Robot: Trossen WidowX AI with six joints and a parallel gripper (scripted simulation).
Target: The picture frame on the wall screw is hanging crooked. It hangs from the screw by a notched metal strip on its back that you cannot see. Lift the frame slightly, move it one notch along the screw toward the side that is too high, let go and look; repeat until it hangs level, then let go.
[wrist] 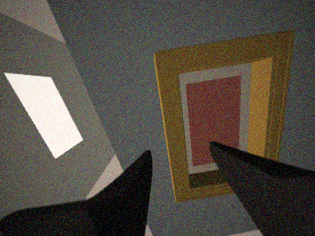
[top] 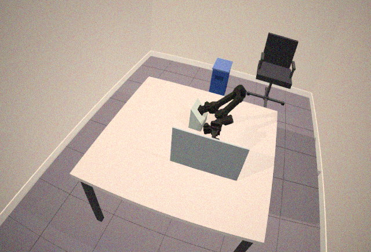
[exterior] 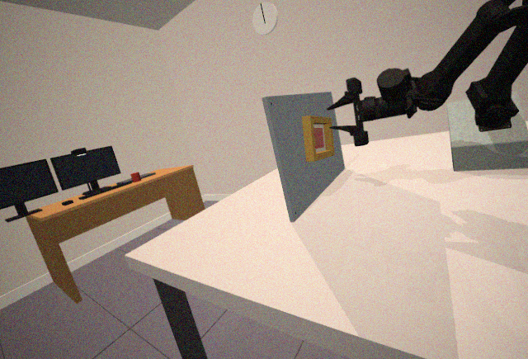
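Now: gripper tip 50 mm above the picture frame, 40 mm short of it and 10 mm to the right of it. From my gripper tip the other things lie so: grey wall panel 70 mm below, 60 mm ahead, 10 mm to the right.
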